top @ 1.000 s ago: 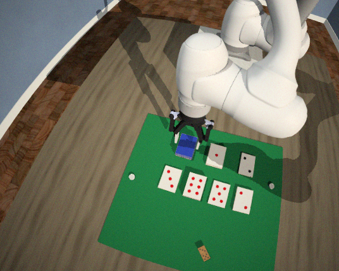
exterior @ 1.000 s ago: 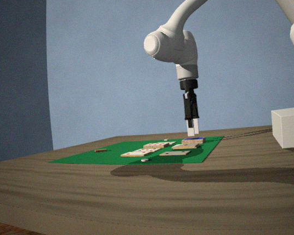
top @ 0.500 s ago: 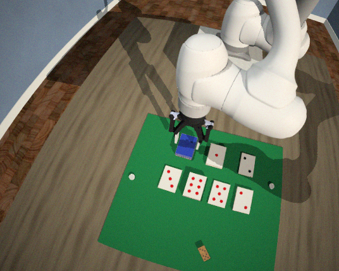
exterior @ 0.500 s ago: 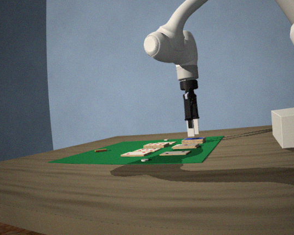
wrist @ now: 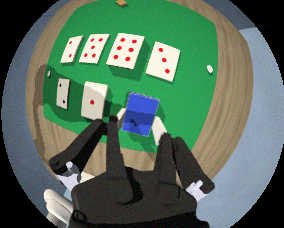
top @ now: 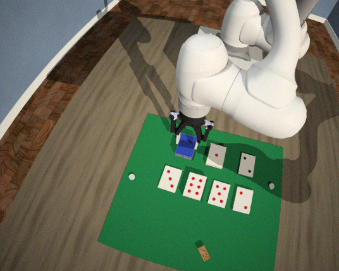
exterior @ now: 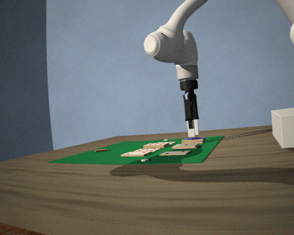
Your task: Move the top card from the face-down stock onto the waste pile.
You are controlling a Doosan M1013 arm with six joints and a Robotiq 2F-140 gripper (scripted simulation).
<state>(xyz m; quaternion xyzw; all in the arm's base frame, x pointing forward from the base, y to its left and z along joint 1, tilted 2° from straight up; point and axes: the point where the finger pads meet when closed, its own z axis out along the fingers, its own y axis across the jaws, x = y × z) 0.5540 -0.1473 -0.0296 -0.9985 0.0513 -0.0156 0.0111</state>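
Now: the card 40 mm below my hand. Also, from my hand: green mat 170 mm ahead, 90 mm to the left, 70 mm below.
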